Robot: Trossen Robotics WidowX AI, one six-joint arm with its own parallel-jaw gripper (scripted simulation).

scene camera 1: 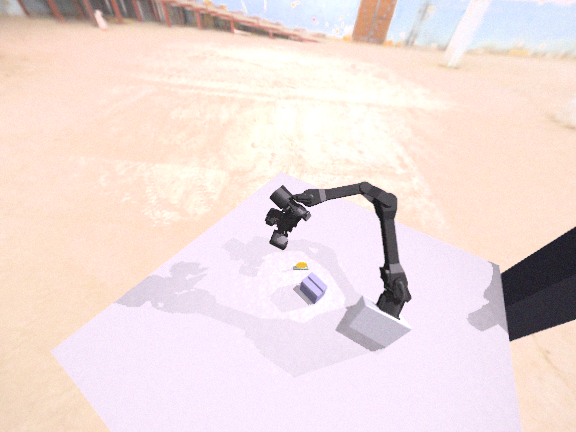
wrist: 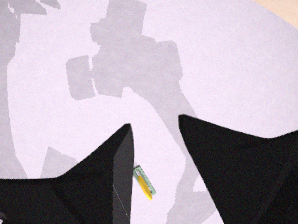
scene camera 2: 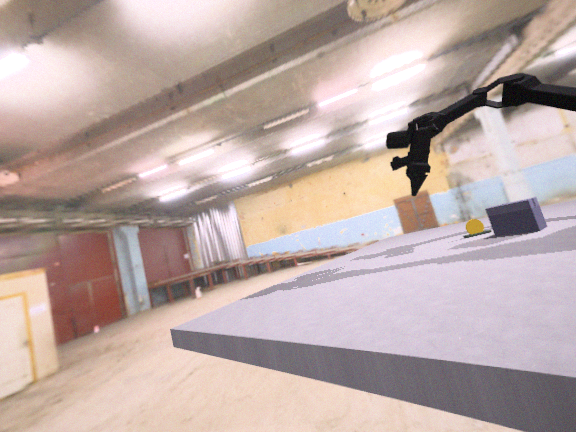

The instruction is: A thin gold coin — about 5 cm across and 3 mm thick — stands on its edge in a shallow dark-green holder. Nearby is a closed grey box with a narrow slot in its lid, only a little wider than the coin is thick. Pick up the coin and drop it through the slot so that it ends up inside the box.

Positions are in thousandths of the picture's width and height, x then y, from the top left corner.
Labels:
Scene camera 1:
my gripper: 480,545
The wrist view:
my gripper: 522,560
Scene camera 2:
my gripper: 718,453

